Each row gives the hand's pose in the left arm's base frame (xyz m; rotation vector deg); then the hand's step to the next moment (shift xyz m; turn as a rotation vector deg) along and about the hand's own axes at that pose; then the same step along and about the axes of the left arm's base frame.
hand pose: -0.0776 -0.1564 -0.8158 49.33 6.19 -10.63
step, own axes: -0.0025 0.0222 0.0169 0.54 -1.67 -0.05
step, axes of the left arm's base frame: 0.0025 0.0016 0.0279 0.18 -1.09 -1.36
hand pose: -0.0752 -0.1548 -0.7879 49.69 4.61 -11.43
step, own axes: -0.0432 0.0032 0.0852 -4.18 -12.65 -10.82
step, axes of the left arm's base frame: -0.0425 -0.0570 0.0639 -6.59 0.89 -15.82
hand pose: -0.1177 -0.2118 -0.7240 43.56 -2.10 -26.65
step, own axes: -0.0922 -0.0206 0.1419 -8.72 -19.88 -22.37
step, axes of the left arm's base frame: -0.1189 -0.0673 0.1019 -11.23 5.82 -28.49
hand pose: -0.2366 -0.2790 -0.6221 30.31 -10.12 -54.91
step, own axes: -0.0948 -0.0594 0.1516 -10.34 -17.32 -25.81
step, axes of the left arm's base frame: -0.1539 -0.0031 0.1086 -9.00 9.53 -30.02
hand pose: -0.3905 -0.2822 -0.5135 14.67 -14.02 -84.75
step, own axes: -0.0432 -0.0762 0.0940 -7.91 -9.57 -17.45
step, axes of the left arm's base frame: -0.1051 0.0356 0.0648 -4.14 7.51 -19.62
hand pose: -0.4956 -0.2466 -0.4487 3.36 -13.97 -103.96
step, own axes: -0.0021 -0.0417 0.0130 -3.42 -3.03 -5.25
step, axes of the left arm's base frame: -0.0413 0.0136 0.0043 -1.12 3.30 -6.03
